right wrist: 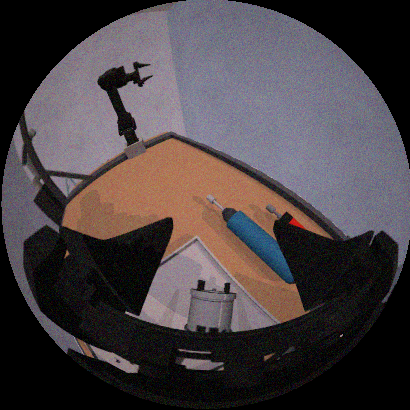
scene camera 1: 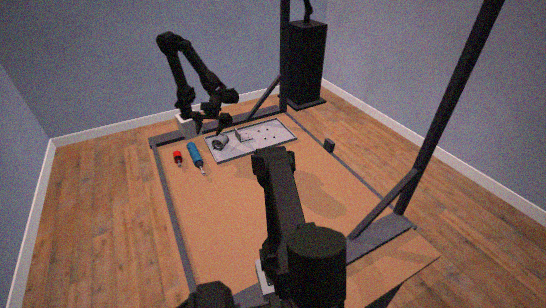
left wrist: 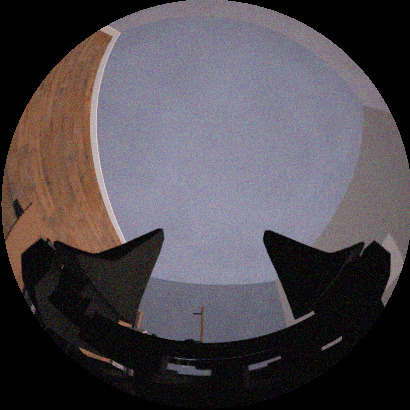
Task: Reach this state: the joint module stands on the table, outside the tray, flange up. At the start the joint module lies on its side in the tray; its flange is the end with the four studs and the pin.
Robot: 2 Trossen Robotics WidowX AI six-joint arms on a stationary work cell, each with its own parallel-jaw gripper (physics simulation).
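Pixels of known places: left gripper, fingertip midpoint: [right wrist: 151, 69] [left wrist: 214, 235]; right gripper, fingertip midpoint: [right wrist: 224, 224] [scene camera 1: 206, 134]; left arm's base, origin of the base link: [right wrist: 132, 141]; right arm's base, origin of the base link: [scene camera 1: 187, 115].
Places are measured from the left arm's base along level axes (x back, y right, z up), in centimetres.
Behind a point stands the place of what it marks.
Note:
The grey joint module [scene camera 1: 220, 143] {x -66.1, y -7.2, z -1.0 cm} [right wrist: 211, 309] {x -69.6, y -7.5, z 0.0 cm} lies on its side in the left end of the tray [scene camera 1: 281, 130] {x -75.5, y 25.6, z -6.0 cm} [right wrist: 176, 274] {x -62.6, y -4.0, z -6.0 cm}. Its dark studs point toward the lower left in scene camera 1 and upward in the right wrist view, where the gripper body hides its lower end. My right gripper [scene camera 1: 209, 132] {x -63.5, y -12.5, z 6.6 cm} [right wrist: 224, 224] {x -63.5, y -12.5, z 6.6 cm} is open and empty, low and close behind the module in scene camera 1. My left gripper [left wrist: 214, 235] {x 24.1, y -21.4, z 39.5 cm} [right wrist: 151, 69] {x 24.1, y -21.4, z 39.5 cm} is open and empty, raised far from the tray and facing a wall. The table [scene camera 1: 215, 215] {x -29.6, y -14.4, z -6.4 cm} [right wrist: 165, 170] {x -30.7, y -10.4, z -6.4 cm} carries the tray.
A blue screwdriver [scene camera 1: 194, 151] {x -65.2, y -19.3, z -2.3 cm} [right wrist: 260, 247] {x -66.0, y -18.1, z -2.9 cm} and a red one [scene camera 1: 177, 157] {x -64.2, y -27.0, z -3.2 cm} [right wrist: 296, 223] {x -66.7, y -27.3, z -3.0 cm} lie left of the tray in scene camera 1. An angled bracket [scene camera 1: 242, 135] {x -75.1, y 4.6, z -4.8 cm} and several small dark parts are in the tray. Dark frame posts [scene camera 1: 445, 112] {x -9.6, y 48.3, z 37.2 cm} rise at the table's side.

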